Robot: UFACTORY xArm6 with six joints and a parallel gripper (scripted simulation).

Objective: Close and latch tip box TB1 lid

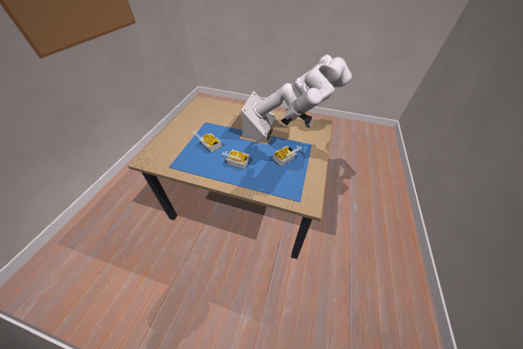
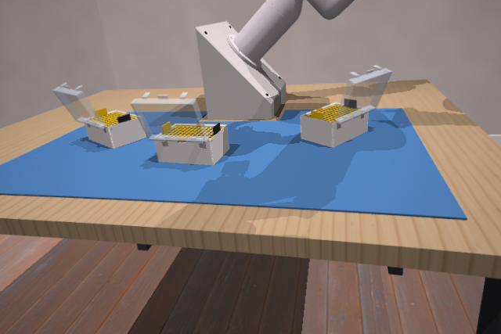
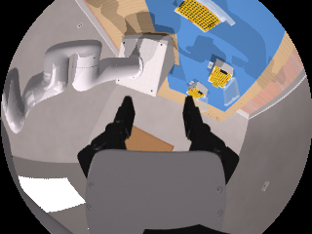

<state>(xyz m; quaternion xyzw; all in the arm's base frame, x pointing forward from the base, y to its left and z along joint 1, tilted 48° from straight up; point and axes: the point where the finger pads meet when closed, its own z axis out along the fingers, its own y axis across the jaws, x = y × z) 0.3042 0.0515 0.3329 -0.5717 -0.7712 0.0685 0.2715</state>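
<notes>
Now: the TB1 label tape strip 48 cm to the right of my hand, 37 cm below it and 1 cm behind it.
</notes>
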